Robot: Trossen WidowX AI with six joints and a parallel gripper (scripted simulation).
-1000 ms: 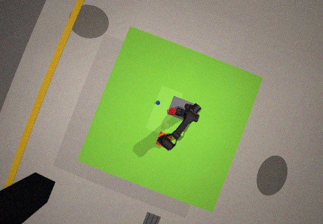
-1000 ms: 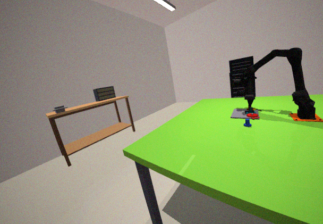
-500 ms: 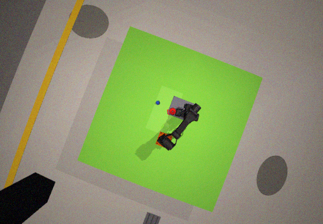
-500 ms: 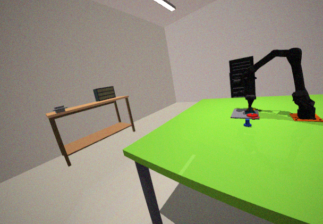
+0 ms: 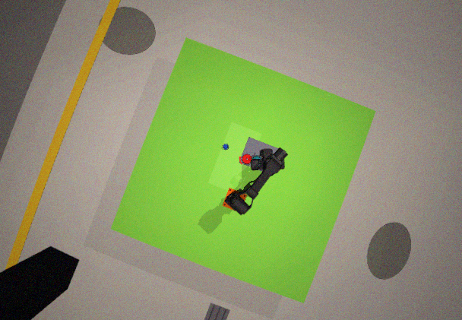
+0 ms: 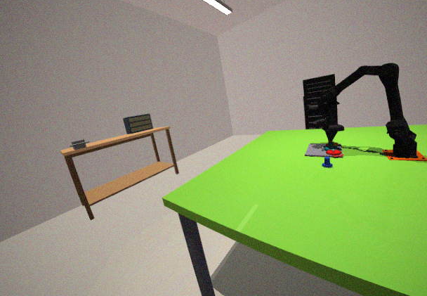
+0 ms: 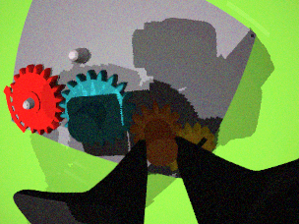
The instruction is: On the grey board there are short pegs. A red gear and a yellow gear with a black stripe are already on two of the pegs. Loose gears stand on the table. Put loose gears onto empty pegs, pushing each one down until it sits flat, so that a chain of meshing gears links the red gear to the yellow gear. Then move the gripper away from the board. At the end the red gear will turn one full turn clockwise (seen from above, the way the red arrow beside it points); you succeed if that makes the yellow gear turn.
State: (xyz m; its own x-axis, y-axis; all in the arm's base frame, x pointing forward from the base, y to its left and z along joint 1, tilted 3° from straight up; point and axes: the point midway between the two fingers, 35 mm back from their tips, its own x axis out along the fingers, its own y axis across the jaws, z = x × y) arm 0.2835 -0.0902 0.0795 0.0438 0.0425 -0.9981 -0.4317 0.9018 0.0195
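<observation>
Right now my gripper tip is 10 mm above the orange gear. Round my gripper tip: teal gear: 10 mm behind, 50 mm to the left, 20 mm below; red gear: 20 mm behind, 110 mm to the left, 30 mm below; yellow gear: 10 mm behind, 40 mm to the right, 30 mm below.
</observation>
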